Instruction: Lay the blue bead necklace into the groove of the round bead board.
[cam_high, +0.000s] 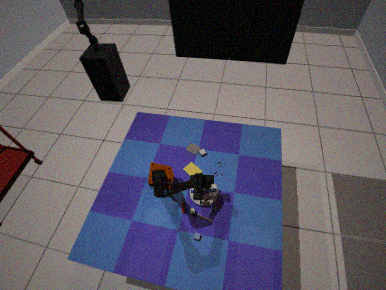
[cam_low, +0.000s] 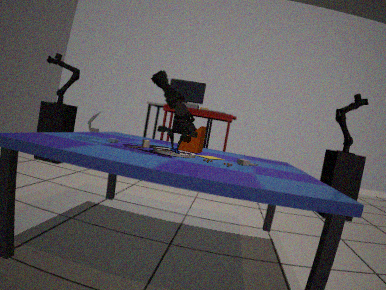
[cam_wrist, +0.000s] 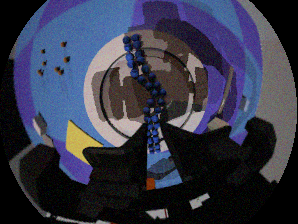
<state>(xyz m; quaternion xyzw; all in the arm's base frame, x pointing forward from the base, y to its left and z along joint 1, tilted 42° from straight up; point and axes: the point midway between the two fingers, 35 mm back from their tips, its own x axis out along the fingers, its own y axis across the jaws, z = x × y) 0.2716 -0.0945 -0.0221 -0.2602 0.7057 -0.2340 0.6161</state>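
The round white bead board lies 3 cm ahead of my gripper tip and 1 cm below it. From my gripper tip the other things lie so: red-handled tool: 11 cm to the right, 9 cm behind, 1 cm below; then yellow card: 17 cm to the left, 7 cm behind, 1 cm below; then thin pale stick: 18 cm to the right, 6 cm ahead, 1 cm below.
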